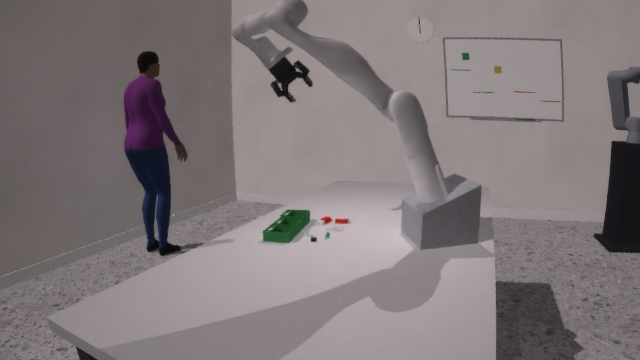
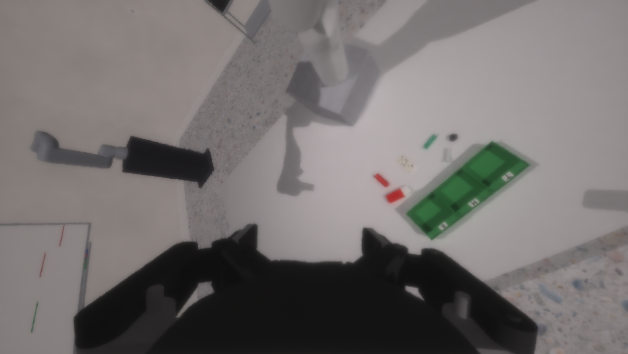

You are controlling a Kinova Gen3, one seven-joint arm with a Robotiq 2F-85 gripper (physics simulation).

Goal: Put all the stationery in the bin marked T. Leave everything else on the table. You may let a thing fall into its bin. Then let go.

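Frame: origin at the arm's base, x right, y back, z down, level; millimetres.
Seen in the pictures: gripper, fingertip midpoint: (image 1: 303, 93) (image 2: 310, 237); arm's base, link origin: (image 1: 433, 196) (image 2: 333, 71).
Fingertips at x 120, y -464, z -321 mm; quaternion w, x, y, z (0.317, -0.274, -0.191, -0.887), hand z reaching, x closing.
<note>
Pixels of each thing's top centre, then the offset from my fingertips to it. Level surfaces: height alone.
- green three-part bin tray, top centre: (image 2: 461, 191) (image 1: 288, 219) dy -11, dx -141, dz +416 mm
- white piece, top centre: (image 2: 397, 194) (image 1: 323, 219) dy +73, dx -23, dz +442 mm
- small red piece, top centre: (image 2: 380, 179) (image 1: 342, 219) dy +138, dx -10, dz +441 mm
- cream dotted flat piece, top centre: (image 2: 405, 163) (image 1: 334, 227) dy +133, dx -93, dz +448 mm
- small green piece, top centre: (image 1: 327, 234) (image 2: 430, 140) dy +139, dx -179, dz +445 mm
- dark round piece, top centre: (image 1: 313, 238) (image 2: 453, 136) dy +110, dx -222, dz +446 mm
- pale grey piece, top centre: (image 2: 447, 154) dy +82, dx -183, dz +442 mm
- white table, surface height: dz +455 mm
My gripper (image 1: 301, 92) (image 2: 310, 237) is open and empty, high above the table. A green three-part bin tray (image 1: 286, 231) (image 2: 481, 191) stands on the table. Its three labels are blurred; the middle one looks like H, and which end is T is unclear. Beside it lie a red and white piece (image 1: 326, 220) (image 2: 395, 195), a small red piece (image 1: 342, 220) (image 2: 381, 180), a cream dotted flat piece (image 1: 334, 229) (image 2: 405, 162), a small green piece (image 1: 327, 235) (image 2: 430, 141), a dark round piece (image 1: 313, 239) (image 2: 452, 136) and a pale grey piece (image 2: 447, 154).
The arm's grey base block (image 1: 445, 222) (image 2: 364, 85) stands on the white table (image 1: 200, 300) (image 2: 550, 90). A person (image 1: 146, 115) stands left of the table. Another arm on a black stand (image 1: 622, 195) (image 2: 165, 160) is beyond it, near a whiteboard (image 1: 505, 60).
</note>
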